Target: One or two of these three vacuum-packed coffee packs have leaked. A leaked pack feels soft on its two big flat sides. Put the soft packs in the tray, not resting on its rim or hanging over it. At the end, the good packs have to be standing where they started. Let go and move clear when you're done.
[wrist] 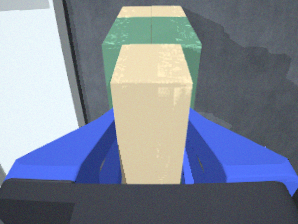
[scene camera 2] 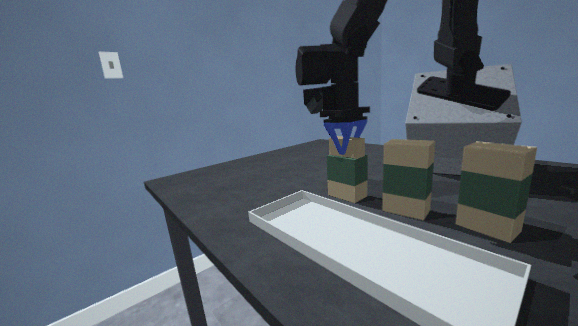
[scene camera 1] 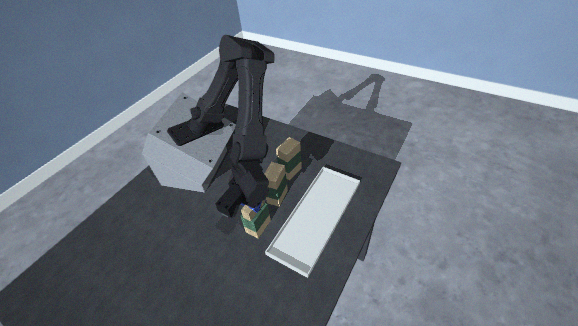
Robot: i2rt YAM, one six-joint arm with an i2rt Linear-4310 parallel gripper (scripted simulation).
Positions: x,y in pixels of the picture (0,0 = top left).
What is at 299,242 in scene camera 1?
A white tray.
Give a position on a white tray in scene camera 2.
At 428,270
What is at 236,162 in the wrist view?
My gripper.
